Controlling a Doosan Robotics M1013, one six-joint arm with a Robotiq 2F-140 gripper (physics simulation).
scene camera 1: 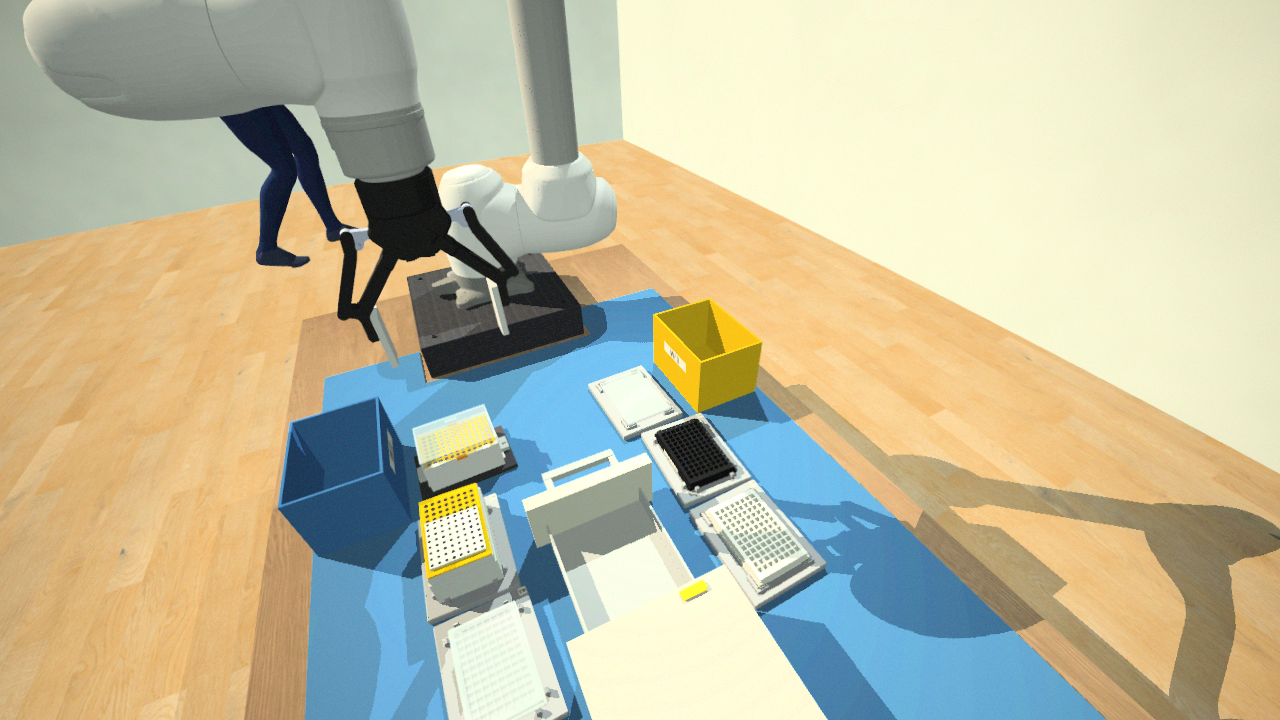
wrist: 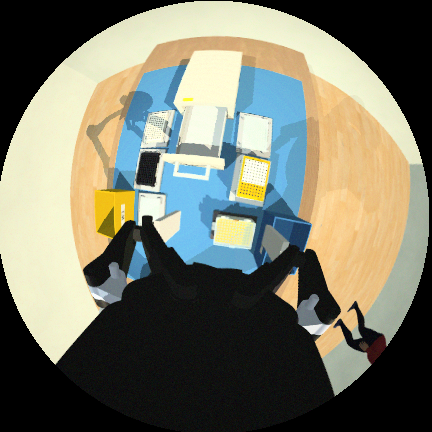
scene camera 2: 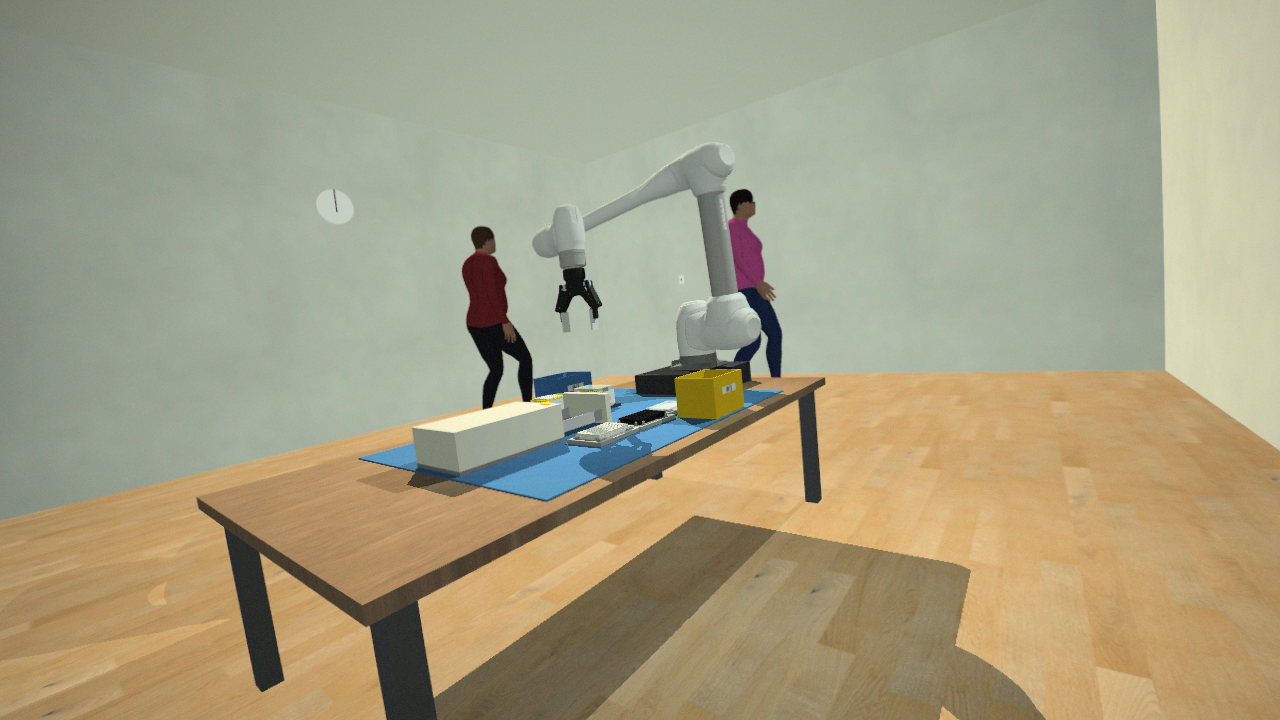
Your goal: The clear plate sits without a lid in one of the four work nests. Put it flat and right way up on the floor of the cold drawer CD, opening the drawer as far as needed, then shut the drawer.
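Places are measured from the arm's base along level axes (x ahead, y left, z up), in millimetres.
Pixels of known places: gripper, fingertip midpoint: [scene camera 1: 451,344] [wrist: 221,226] [scene camera 2: 580,330]; arm's base, origin of the base link: [scene camera 2: 698,367].
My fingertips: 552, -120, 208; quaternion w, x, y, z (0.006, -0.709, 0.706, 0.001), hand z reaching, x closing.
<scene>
Ahead of a thing's pixels: the offset from my fingertips to its top centre, as dx, dy, dz. "spot": to the spot under its first point.
The clear plate {+272, -66, -259} [scene camera 1: 497,660] [wrist: 254,133], pale and see-through with no lid visible, lies flat in the front left nest in scene camera 1. The cold drawer {spot: +140, +112, -224} [scene camera 1: 590,501] [scene camera 2: 587,405] [wrist: 195,161] stands well open from its cream cabinet [scene camera 1: 689,649] [scene camera 2: 501,432] [wrist: 212,75]. Its pale floor {+286, +115, -268} [scene camera 1: 624,573] [wrist: 202,125] shows, with no plate on the visible part. The drawer's handle {spot: +82, +122, -210} [scene camera 1: 581,463] [wrist: 191,177] faces the arm's base. My gripper [scene camera 1: 441,324] [scene camera 2: 580,322] [wrist: 221,226] is open and empty, pointing down high above the table, on the base side of the drawer.
A white plate {+269, +308, -259} [scene camera 1: 759,535] [wrist: 156,127] and a black plate {+97, +310, -259} [scene camera 1: 696,452] [wrist: 148,169] sit in nests beside the drawer. Another nest {spot: -71, +283, -266} [scene camera 1: 635,396] holds no plate. Opposite stand two yellow tip racks {+102, -71, -209} [scene camera 1: 454,528] {spot: -57, -39, -208} [scene camera 1: 456,438], a blue bin {-82, -205, -166} [scene camera 1: 340,465] and, across, a yellow bin {-83, +441, -166} [scene camera 1: 707,353].
</scene>
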